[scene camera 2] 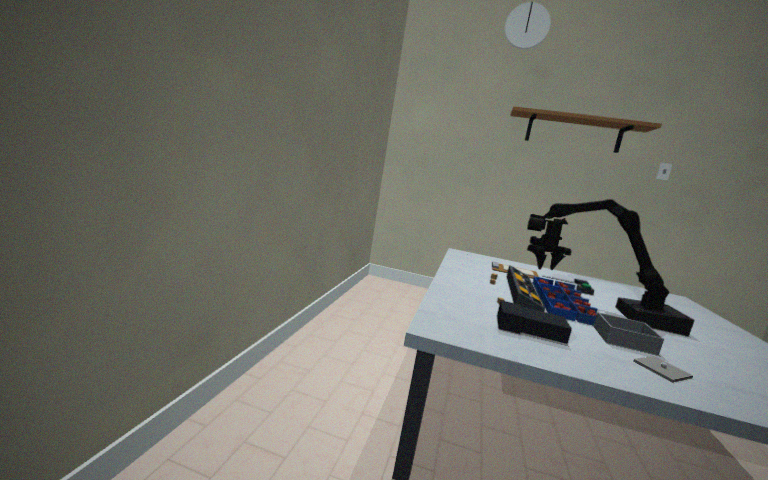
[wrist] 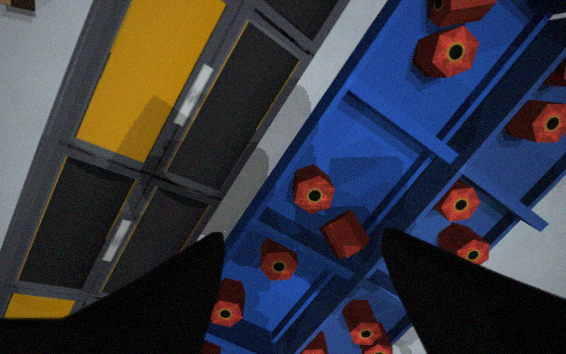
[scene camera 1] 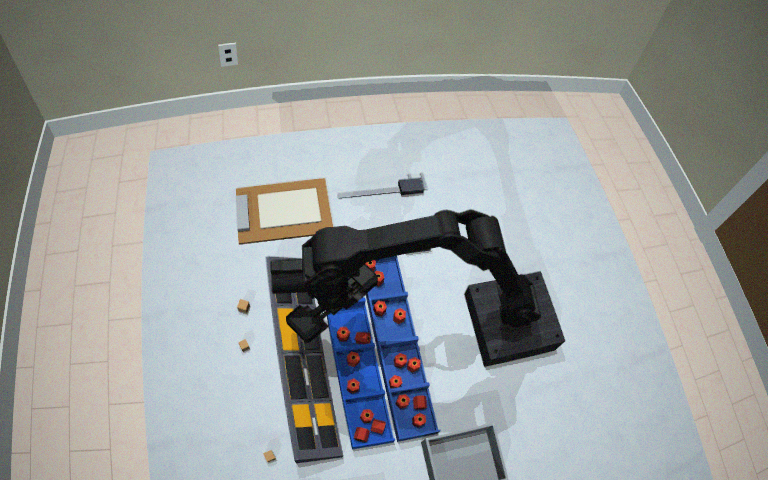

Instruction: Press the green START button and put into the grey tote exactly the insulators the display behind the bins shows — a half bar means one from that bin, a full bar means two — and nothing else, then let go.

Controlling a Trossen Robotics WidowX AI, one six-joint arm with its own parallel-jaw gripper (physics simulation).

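Observation:
My gripper [scene camera 2: 547, 266] [wrist: 303, 241] is open and empty above the blue bins [scene camera 1: 399, 341] [wrist: 400, 120]. Below its fingertips in the wrist view, one red insulator [wrist: 313, 190] stands and another red insulator [wrist: 345, 235] lies on its side in the same bin. The display [scene camera 1: 318, 454] [wrist: 55, 125] shows a full yellow bar [scene camera 1: 288, 329] [wrist: 150, 75] in the left column and two half bars, left [scene camera 1: 303, 414] and right [scene camera 1: 324, 414], in the bottom row; the arm hides its top row. The grey tote [scene camera 1: 498, 452] [scene camera 2: 628, 335] is partly cropped. The green button [scene camera 2: 585, 286] is hidden in scene camera 1.
A clipboard [scene camera 1: 283, 234] and a caliper [scene camera 1: 368, 193] lie beyond the bins. Small wooden blocks [scene camera 1: 242, 305] [scene camera 1: 244, 344] [scene camera 1: 269, 455] lie beside the display. A black box [scene camera 2: 532, 322] and a flat grey plate [scene camera 2: 662, 369] are near the table edge.

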